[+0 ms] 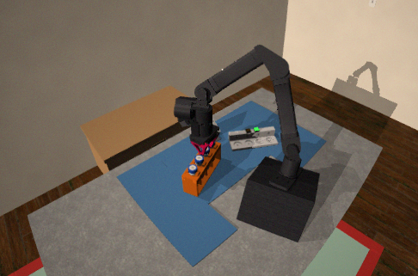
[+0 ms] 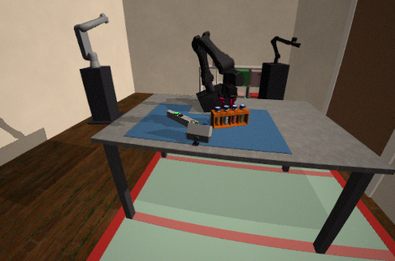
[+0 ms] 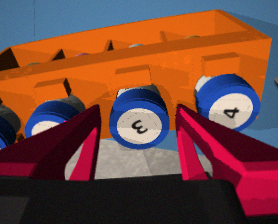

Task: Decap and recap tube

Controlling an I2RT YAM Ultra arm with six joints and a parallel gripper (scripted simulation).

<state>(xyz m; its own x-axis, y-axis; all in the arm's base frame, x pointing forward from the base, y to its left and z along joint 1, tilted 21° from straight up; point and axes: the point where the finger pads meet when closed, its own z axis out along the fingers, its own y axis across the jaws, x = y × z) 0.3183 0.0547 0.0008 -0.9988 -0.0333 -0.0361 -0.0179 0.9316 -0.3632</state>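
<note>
The blue cap is right at my hand. Round my hand: grey key desk (110 mm ahead, 160 mm to the right, 70 mm below); then green ready key (90 mm ahead, 170 mm to the right, 50 mm below); then blue cycle key (100 mm ahead, 130 mm to the right, 50 mm below).
</note>
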